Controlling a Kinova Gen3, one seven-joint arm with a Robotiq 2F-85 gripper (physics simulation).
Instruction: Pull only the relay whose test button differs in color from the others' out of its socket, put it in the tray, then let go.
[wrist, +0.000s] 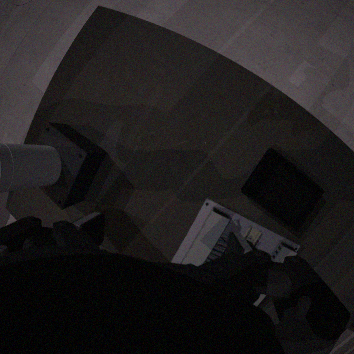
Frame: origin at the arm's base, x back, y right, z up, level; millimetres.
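Where they show: gripper, fingertip midpoint: (163, 237); arm's base, origin of the base link: (47, 165).
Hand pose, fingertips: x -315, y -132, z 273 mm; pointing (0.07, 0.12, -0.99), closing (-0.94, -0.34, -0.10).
Each offset is from my fingertips to the top centre of the thing. "spot": to the spot under its first point. Level surfaces: height alone.
A pale board {spot: dz -353, dx -62, dy +167 mm} (188, 248) lies on the table at lower centre right in the wrist view, partly hidden by my gripper. A small beige part {spot: dz -359, dx -182, dy +67 mm} (253, 235) and a row of dark slots or blocks show on it. The picture is too dark to tell relays, sockets or test button colours. A black square {spot: dz -360, dx -191, dy -55 mm} (283, 191), which looks like the tray, lies just beyond the board's right part. My gripper (163, 237) is open and empty, high above the table, with its right finger overlapping the board in the view.
The dark brown table {dz -363 mm} (150, 75) has a curved-looking far edge, with pale floor (320, 45) beyond. At the left, a light grey cylinder (30, 167), probably the arm's base, stands at a dark mounting block (92, 170). Shadows fall across the table.
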